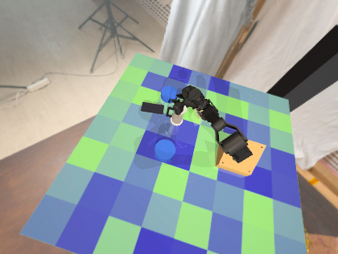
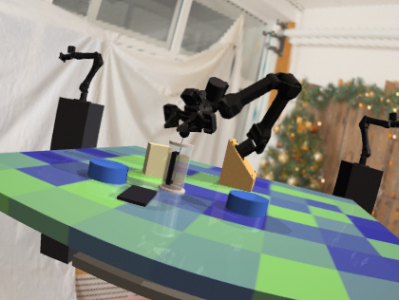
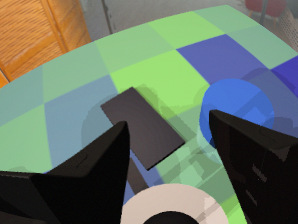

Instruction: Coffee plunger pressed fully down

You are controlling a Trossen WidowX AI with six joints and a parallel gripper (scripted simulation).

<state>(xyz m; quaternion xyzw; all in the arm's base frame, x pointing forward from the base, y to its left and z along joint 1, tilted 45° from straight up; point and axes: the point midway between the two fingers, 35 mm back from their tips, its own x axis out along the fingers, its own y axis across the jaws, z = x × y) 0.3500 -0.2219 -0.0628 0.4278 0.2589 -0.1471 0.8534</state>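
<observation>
My gripper tip is 10 cm above the coffee press, 3 cm to the right of it and 3 cm past it. From my gripper tip the other things lie so: flat black slab 18 cm below, 12 cm ahead, 2 cm to the right.
</observation>
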